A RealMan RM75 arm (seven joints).
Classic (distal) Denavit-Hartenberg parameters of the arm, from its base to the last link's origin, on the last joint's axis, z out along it. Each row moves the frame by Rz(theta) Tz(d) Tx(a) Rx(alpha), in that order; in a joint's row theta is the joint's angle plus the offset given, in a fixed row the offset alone. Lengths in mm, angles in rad.
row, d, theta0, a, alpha
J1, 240.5, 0, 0, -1.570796
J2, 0, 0, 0, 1.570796
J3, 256, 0, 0, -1.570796
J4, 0, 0, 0, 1.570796
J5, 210, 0, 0, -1.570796
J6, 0, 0, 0, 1.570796
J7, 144, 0, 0, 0
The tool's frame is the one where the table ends.
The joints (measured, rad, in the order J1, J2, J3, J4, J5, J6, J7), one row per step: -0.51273, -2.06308, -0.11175, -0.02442, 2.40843, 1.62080, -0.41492; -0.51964, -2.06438, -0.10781, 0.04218, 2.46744, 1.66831, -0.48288; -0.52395, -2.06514, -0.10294, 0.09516, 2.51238, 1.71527, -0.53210; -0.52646, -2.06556, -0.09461, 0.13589, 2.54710, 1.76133, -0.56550; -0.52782, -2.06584, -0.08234, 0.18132, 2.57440, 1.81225, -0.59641; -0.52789, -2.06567, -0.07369, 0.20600, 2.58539, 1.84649, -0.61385; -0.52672, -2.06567, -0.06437, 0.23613, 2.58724, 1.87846, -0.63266; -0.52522, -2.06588, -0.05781, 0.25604, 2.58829, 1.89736, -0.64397; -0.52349, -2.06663, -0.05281, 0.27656, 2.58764, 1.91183, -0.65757; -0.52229, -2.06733, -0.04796, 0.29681, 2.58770, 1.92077, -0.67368; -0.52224, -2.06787, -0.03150, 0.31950, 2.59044, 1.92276, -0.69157; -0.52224, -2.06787, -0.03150, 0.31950, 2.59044, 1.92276, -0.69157; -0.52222, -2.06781, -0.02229, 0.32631, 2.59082, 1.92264, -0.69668
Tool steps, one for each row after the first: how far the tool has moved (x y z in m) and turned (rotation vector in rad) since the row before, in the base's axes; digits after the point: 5 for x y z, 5 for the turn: -0.00496, -0.00358, 0.00550, -0.06851, 0.01924, -0.02141; -0.00352, -0.00396, 0.00539, -0.05500, 0.01300, -0.01952; -0.00205, -0.00458, 0.00468, -0.04662, 0.00766, -0.02230; -0.00246, -0.00455, 0.00618, -0.04286, 0.00854, -0.02200; -0.00078, -0.00292, 0.00418, -0.02443, -0.00080, -0.01346; -0.00164, -0.00182, 0.00538, -0.01586, 0.00169, -0.00710; -0.00133, -0.00129, 0.00333, -0.00964, 0.00323, -0.00362; -0.00162, -0.00073, 0.00315, -0.00746, 0.00486, 0.00179; -0.00194, -0.00022, 0.00273, -0.00819, 0.00875, 0.00595; -0.00269, -0.00019, 0.00176, -0.01696, 0.02248, 0.00397; 0.00000, 0.00000, 0.00000, 0.00000, 0.00000, 0.00000; -0.00088, -0.00019, 0.00034, -0.00735, 0.00923, -0.00055
